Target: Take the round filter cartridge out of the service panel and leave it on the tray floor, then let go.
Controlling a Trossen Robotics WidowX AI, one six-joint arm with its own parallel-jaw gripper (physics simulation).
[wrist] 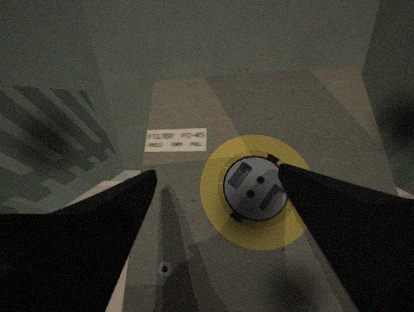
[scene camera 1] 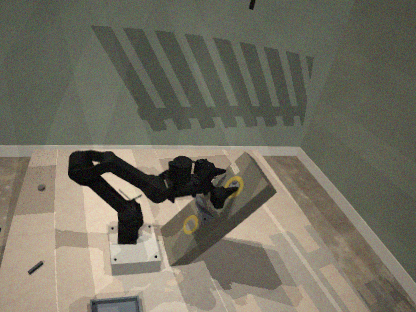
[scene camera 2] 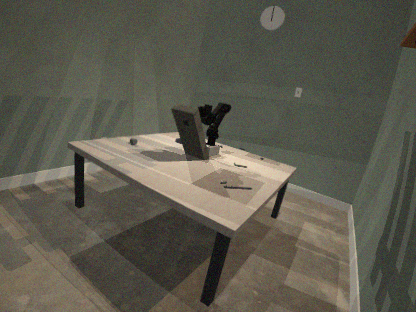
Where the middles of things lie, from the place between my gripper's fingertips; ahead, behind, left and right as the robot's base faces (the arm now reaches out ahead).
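Labels:
My hand: 20 mm above the round grey filter cartridge (wrist: 252, 188), 20 mm short of it, 30 mm left of it. White label (wrist: 167, 140): 20 mm above my hand, 20 mm ahead, 40 mm to the left.

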